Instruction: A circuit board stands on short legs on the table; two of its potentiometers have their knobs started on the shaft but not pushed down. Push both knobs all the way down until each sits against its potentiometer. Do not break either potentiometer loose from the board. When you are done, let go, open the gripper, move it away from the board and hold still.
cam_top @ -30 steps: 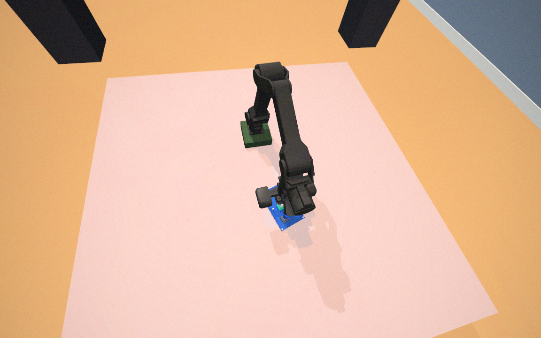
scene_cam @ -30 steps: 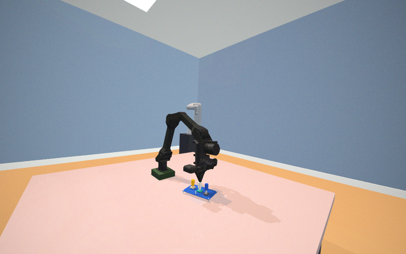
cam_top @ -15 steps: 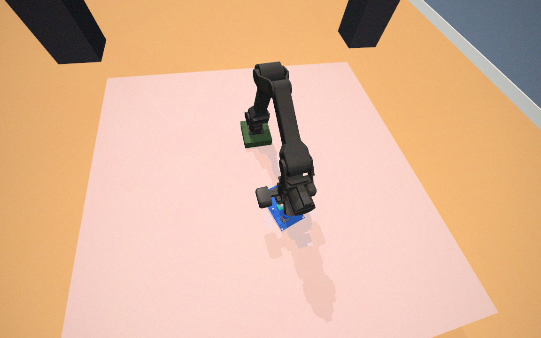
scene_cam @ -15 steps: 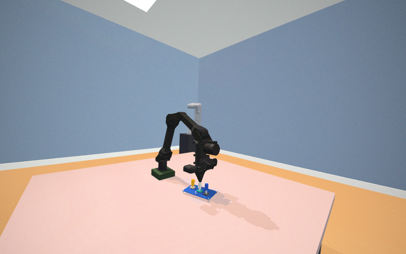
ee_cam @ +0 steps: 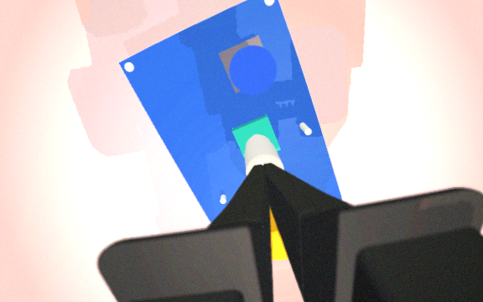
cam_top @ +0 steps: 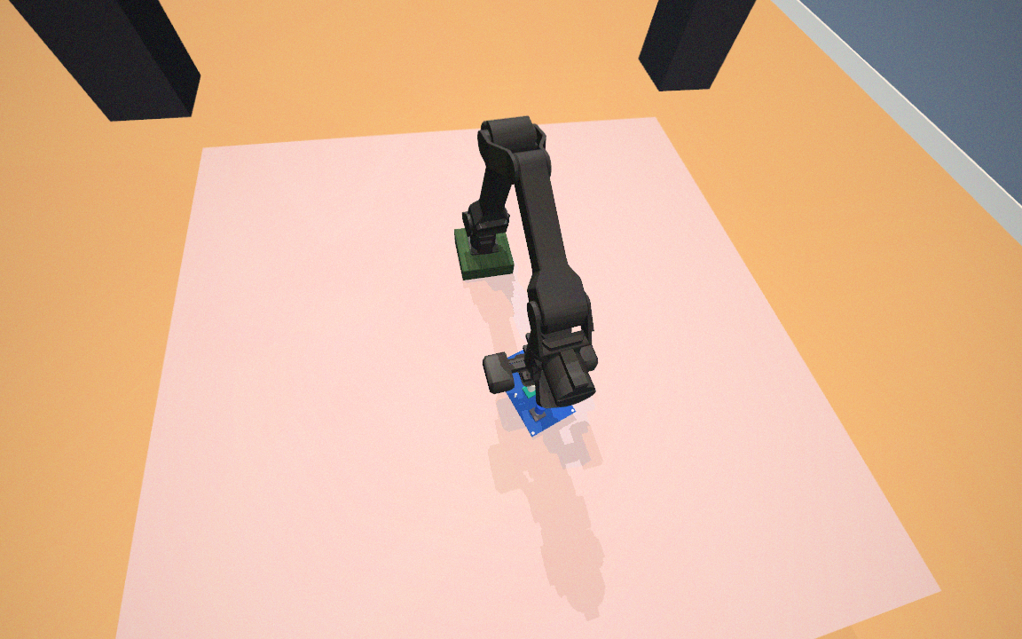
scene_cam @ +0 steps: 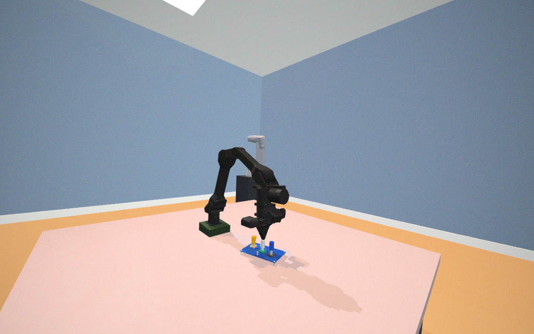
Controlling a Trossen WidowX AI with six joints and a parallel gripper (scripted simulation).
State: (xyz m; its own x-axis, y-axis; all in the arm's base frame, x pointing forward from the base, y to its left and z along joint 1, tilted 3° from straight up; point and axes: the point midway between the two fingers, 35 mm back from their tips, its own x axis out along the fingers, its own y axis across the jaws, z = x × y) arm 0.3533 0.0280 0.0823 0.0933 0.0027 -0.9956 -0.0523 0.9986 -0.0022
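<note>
My gripper tip is 10 mm above the white knob. Round my gripper tip: orange knob 50 mm behind, 10 mm to the right, 20 mm below.
</note>
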